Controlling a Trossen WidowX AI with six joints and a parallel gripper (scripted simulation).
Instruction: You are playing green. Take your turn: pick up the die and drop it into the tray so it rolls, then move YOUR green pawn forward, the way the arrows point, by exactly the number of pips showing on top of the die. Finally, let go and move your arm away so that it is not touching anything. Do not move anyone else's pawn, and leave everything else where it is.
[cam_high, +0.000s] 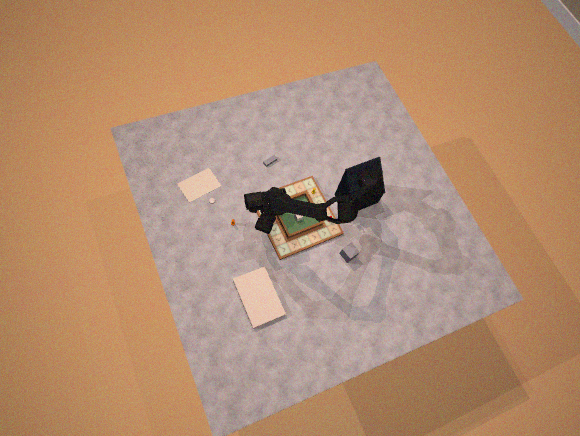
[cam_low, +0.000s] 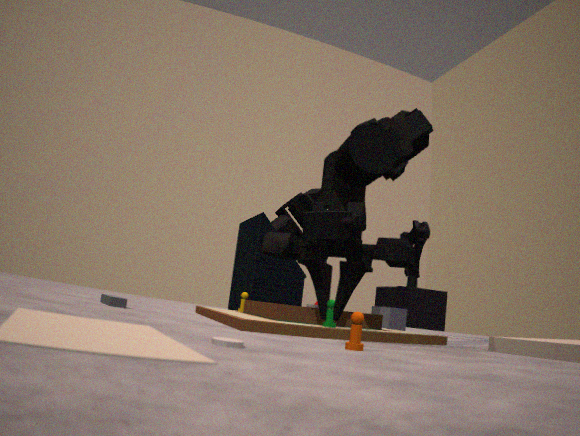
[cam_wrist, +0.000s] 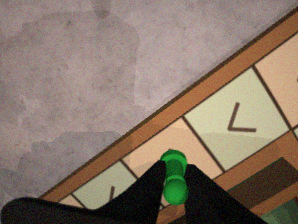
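My gripper tip is 11 cm past the white die, 4 cm to the right of it and 1 cm below it. Round my gripper tip: green pawn: 1 cm above; then orange pawn: 13 cm ahead, 5 cm to the right, 1 cm below; then green tray: 11 cm behind, 3 cm to the left, 1 cm below.
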